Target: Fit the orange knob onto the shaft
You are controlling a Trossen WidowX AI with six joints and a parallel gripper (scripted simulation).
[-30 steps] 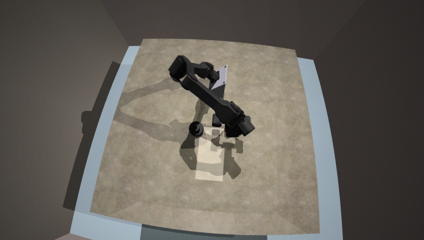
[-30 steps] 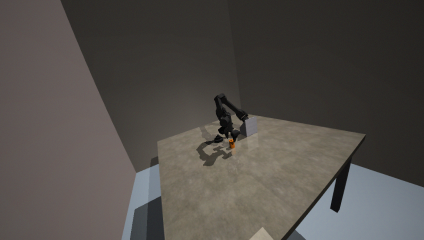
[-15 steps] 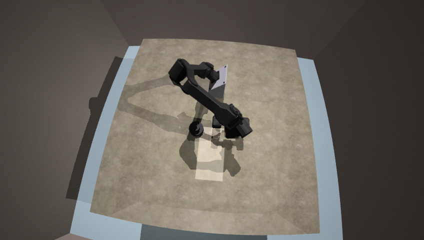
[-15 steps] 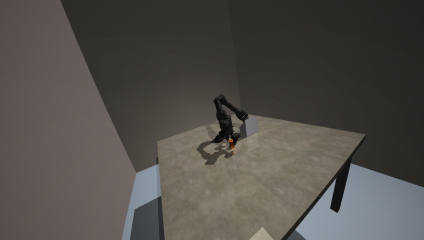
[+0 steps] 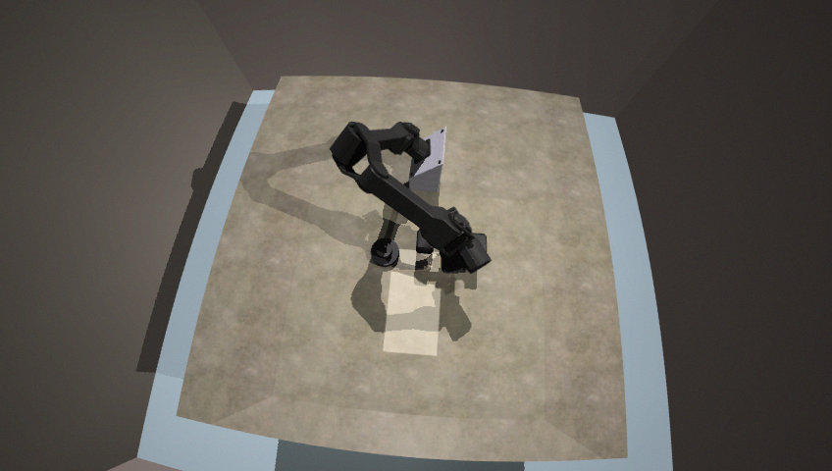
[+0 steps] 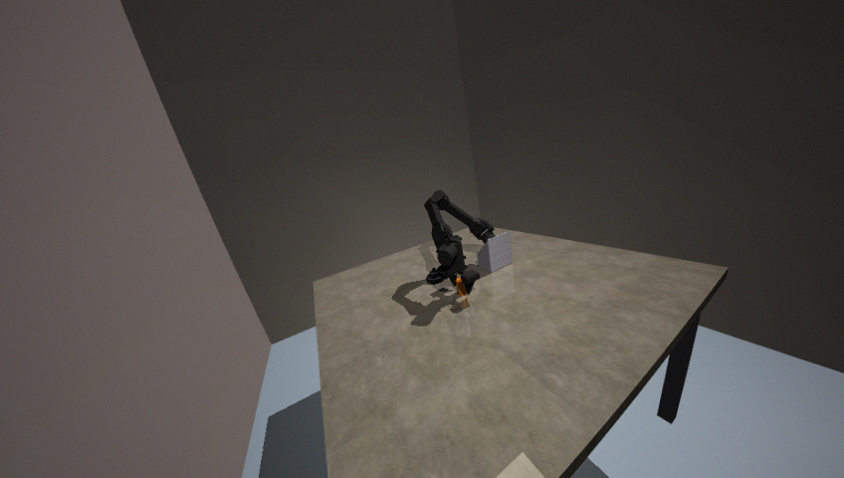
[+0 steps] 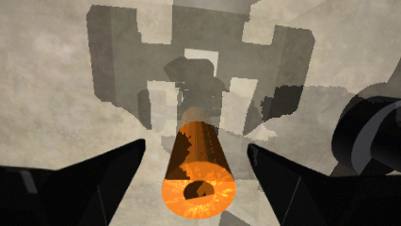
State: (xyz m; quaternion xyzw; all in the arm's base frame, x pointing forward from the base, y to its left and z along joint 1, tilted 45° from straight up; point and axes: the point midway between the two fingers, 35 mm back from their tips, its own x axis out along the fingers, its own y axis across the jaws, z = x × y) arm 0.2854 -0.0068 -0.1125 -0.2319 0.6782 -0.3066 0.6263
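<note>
Right now the pedestal is 190 mm to the right of my gripper tip and 20 mm above it. Round my gripper tip: orange knob 10 mm above.
</note>
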